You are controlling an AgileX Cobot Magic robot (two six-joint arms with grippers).
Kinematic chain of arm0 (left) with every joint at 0, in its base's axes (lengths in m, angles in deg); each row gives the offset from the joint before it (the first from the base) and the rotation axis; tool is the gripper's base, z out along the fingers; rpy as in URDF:
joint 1: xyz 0 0 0.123 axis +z
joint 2: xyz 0 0 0 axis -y
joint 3: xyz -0.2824 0 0.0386 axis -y
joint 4: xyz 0.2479 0 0.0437 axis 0.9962 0 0.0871
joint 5: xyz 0 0 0 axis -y
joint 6: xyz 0.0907 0 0.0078 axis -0.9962 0 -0.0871
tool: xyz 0 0 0 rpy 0 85 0
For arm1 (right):
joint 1: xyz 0 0 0.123 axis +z
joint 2: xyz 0 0 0 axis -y
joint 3: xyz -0.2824 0 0.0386 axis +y
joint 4: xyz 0.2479 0 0.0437 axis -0.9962 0 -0.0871
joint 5: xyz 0 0 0 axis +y
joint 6: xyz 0.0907 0 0.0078 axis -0.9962 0 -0.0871
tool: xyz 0 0 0 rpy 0 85 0
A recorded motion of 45 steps. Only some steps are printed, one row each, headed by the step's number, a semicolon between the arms.
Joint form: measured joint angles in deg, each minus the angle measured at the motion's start. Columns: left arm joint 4, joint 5, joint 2, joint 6, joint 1, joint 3; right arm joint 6, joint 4, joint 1, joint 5, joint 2, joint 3.
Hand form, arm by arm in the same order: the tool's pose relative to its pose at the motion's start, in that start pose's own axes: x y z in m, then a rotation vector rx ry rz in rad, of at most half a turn. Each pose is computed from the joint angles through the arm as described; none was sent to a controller.
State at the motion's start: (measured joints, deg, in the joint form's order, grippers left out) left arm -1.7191 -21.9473 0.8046 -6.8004 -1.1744 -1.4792; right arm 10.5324 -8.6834 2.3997 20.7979 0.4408 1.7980
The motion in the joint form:
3: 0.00 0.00 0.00 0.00 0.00 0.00; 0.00 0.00 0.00 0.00 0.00 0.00
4: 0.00 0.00 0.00 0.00 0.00 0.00; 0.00 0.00 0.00 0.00 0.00 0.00
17: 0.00 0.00 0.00 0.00 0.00 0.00; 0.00 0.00 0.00 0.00 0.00 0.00
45: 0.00 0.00 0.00 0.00 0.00 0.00; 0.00 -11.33 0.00 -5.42 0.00 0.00
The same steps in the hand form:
3: 0.0000 0.0000 0.0000 0.0000 0.0000 0.0000; 0.0000 0.0000 0.0000 0.0000 0.0000 0.0000
4: 0.0000 0.0000 0.0000 0.0000 0.0000 0.0000; 0.0000 0.0000 0.0000 0.0000 0.0000 0.0000
17: 0.0000 0.0000 0.0000 0.0000 0.0000 0.0000; 0.0000 0.0000 0.0000 0.0000 0.0000 0.0000
45: 0.0000 0.0000 0.0000 0.0000 0.0000 0.0000; -0.0098 0.0030 -0.0006 -0.0431 -0.1039 0.1880

